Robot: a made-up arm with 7 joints.
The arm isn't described. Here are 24 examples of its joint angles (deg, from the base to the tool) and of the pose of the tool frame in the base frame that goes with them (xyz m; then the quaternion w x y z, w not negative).
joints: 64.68 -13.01 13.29 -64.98 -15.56 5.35 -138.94
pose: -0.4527 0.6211 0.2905 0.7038 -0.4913 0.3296 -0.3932
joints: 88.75 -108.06 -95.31 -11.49 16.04 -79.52 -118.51
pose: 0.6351 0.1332 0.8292 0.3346 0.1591 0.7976 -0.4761
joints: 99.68 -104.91 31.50 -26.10 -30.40 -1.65 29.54
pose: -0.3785 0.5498 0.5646 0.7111 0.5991 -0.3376 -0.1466
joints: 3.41 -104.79 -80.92 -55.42 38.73 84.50 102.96
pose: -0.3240 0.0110 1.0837 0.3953 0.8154 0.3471 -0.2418
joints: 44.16 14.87 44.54 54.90 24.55 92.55 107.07
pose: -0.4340 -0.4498 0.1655 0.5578 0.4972 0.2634 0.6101
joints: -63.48 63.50 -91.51 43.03 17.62 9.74 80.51
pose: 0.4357 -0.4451 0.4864 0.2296 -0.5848 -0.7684 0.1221
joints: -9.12 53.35 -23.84 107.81 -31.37 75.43 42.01
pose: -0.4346 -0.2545 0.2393 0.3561 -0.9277 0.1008 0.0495
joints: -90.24 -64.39 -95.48 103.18 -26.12 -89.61 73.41
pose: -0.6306 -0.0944 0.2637 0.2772 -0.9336 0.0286 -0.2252
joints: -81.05 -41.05 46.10 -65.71 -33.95 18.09 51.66
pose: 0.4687 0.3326 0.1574 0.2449 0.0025 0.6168 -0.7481
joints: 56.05 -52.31 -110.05 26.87 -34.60 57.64 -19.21
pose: 0.6014 -0.1467 0.5384 0.0852 0.2600 0.6915 0.6686
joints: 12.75 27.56 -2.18 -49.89 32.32 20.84 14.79
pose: -0.4695 -0.1692 0.0222 0.8642 -0.0151 0.0009 0.5029
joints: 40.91 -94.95 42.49 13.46 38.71 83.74 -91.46
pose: -0.4751 0.6672 0.2862 0.9464 0.1999 -0.1430 -0.2096
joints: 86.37 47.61 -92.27 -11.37 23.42 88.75 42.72
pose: 0.0855 -0.1491 -0.3128 0.2537 0.2242 -0.3175 0.8858
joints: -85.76 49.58 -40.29 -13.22 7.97 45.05 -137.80
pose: 0.6653 -0.0536 0.8112 0.1088 -0.2284 0.5532 0.7937
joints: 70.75 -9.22 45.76 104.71 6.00 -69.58 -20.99
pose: -0.4648 -0.0354 -0.1374 0.2284 0.7418 -0.3096 0.5492
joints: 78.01 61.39 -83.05 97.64 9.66 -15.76 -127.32
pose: 0.0628 -0.5141 -0.1879 0.3811 0.4081 -0.0581 0.8276
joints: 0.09 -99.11 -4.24 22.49 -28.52 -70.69 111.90
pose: -0.1962 0.6831 0.3629 0.0622 0.6612 -0.7148 0.2189
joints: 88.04 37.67 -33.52 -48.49 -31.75 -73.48 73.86
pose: -0.6479 -0.0376 0.6404 0.8385 0.3596 0.3613 0.1925
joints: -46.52 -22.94 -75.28 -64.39 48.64 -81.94 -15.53
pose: 0.3890 0.5613 0.1119 0.6284 -0.1684 -0.6156 -0.4447
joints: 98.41 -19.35 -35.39 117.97 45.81 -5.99 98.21
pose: -0.3230 0.4592 0.0810 0.8607 0.0110 0.0386 -0.5076
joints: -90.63 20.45 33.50 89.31 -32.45 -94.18 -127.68
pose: 0.5454 -0.3827 0.3144 0.2096 -0.4461 -0.8026 0.3361
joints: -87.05 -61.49 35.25 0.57 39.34 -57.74 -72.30
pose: 0.1212 0.6425 -0.0504 0.7117 -0.3217 -0.2390 -0.5769
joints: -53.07 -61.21 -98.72 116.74 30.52 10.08 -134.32
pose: -0.2007 -0.0525 1.1337 0.7396 0.3657 0.5637 -0.0386
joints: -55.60 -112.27 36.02 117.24 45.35 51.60 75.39
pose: 0.3350 0.4119 -0.0066 0.3389 0.2630 -0.7743 0.4653
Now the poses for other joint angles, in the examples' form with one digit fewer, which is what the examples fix.
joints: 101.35 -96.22 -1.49 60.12 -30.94 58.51 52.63
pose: -0.249 0.270 -0.031 0.938 -0.086 -0.318 0.108
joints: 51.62 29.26 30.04 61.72 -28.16 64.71 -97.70
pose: -0.464 -0.409 0.045 0.301 -0.875 -0.376 -0.050
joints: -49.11 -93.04 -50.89 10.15 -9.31 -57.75 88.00
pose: -0.229 0.647 0.432 0.349 -0.475 0.712 -0.382
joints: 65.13 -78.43 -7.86 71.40 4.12 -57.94 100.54
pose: 0.011 0.639 0.468 0.703 0.517 -0.163 -0.459
